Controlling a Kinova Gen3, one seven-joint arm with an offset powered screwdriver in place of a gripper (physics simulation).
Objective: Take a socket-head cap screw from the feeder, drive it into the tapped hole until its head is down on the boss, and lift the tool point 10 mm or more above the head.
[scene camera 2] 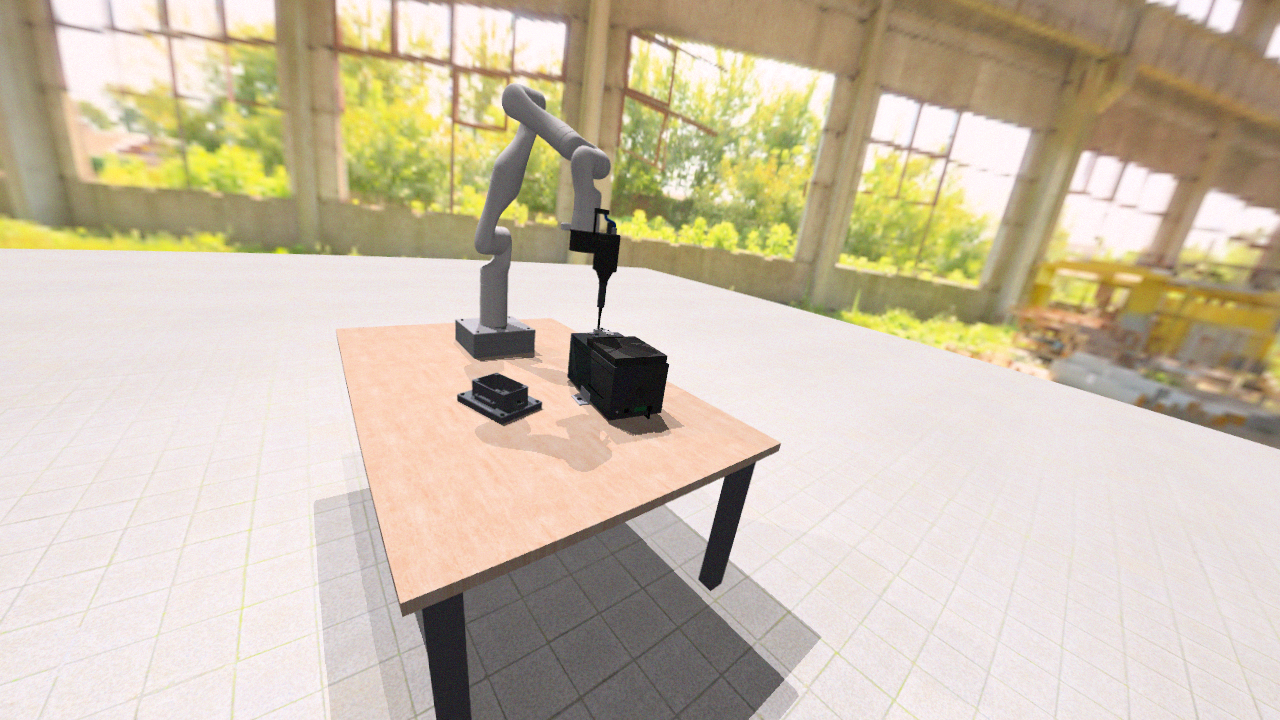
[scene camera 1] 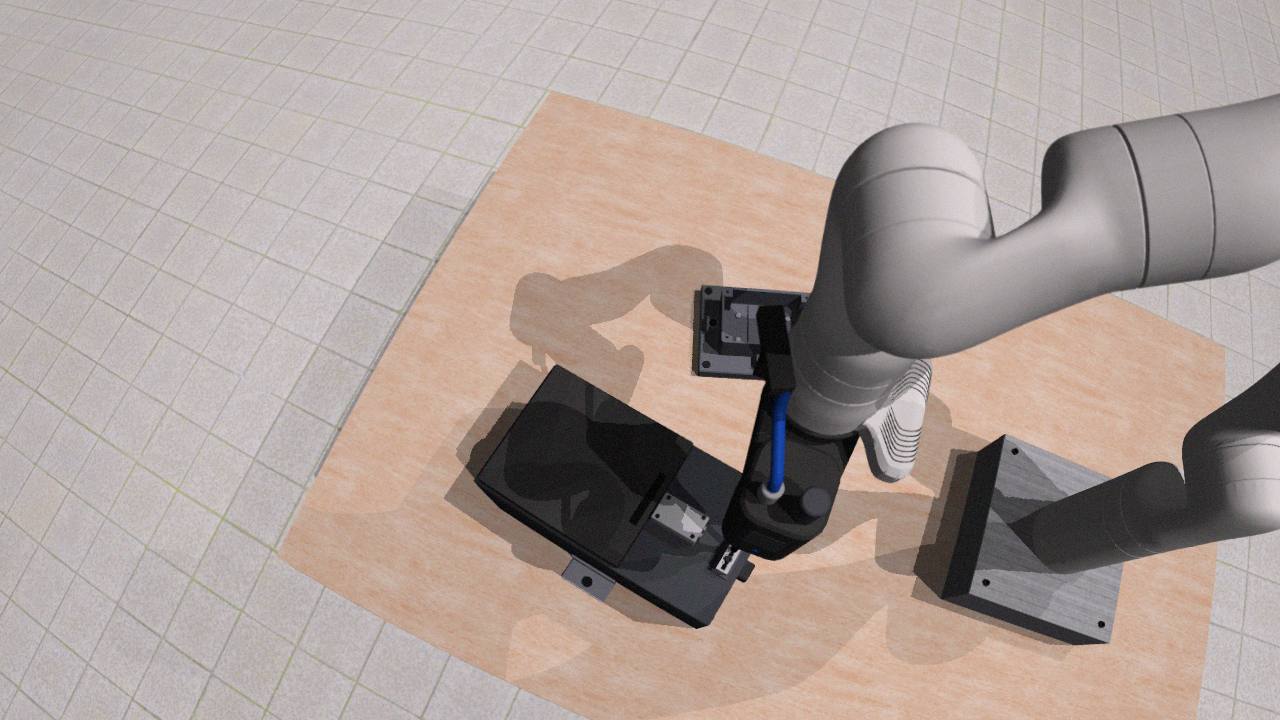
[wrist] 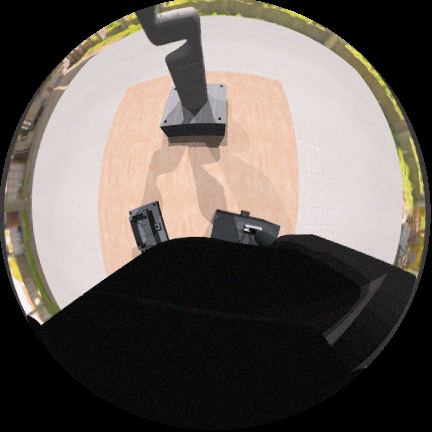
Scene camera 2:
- black screw feeder: 618, 385
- dark base plate: 468, 399
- black cover: 630, 350
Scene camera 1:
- black screw feeder: 677, 573
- dark base plate: 723, 366
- black cover: 579, 460
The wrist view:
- black screw feeder: 224, 223
